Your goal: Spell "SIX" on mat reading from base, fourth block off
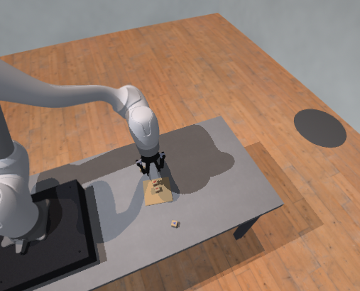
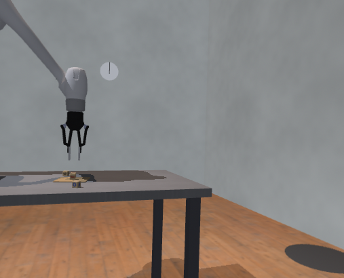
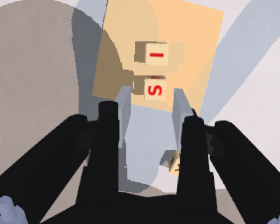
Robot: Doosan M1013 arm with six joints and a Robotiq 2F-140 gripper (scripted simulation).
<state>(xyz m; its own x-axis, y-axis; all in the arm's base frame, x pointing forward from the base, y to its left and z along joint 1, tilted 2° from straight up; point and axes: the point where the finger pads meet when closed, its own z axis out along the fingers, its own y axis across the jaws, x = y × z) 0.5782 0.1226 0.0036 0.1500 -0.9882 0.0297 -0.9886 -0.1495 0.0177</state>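
Now: the block 60 mm behind my hand, 100 mm to the left of it and 110 mm below it. The rest, counted from my hand: tan mat: 40 mm to the right, 120 mm below.
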